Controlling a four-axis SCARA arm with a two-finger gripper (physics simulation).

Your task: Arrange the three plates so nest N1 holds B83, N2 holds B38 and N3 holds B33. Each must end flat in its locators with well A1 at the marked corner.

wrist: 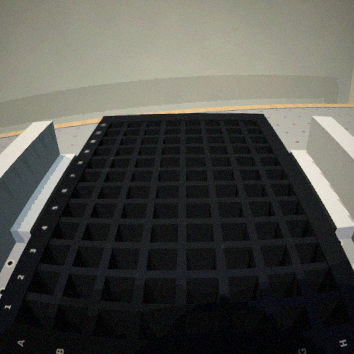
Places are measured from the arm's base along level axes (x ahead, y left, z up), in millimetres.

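Where they show: gripper, fingertip midpoint: (181,138).
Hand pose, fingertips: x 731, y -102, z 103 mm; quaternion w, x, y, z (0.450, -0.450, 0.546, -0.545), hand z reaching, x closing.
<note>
After its pixels a point has its place.
A black plate (197,212) @[x 698, y -100, z 95 mm] with square wells fills the middle and bottom of the wrist view. Its row letters A, B, G and H show along the near edge, A at the lower left and H at the lower right. Its column numbers run up the left edge, starting with 1 near the bottom. My gripper (181,138) @[x 731, y -102, z 103 mm] is shut on this plate, with one pale finger along its left side and one along its right side. No plate code such as B83, B38 or B33 is readable. The nests, their locators and marked corners do not show.
A grey table top (290,128) @[x 923, y -275, z 13 mm] with small dark holes shows beyond the plate and at both sides. An orange line (200,109) @[x 1043, y -189, z 0 mm] runs along its far edge. Past it is a plain greenish-grey surface (175,40) with a darker band. Dark round holes show at the lower left.
</note>
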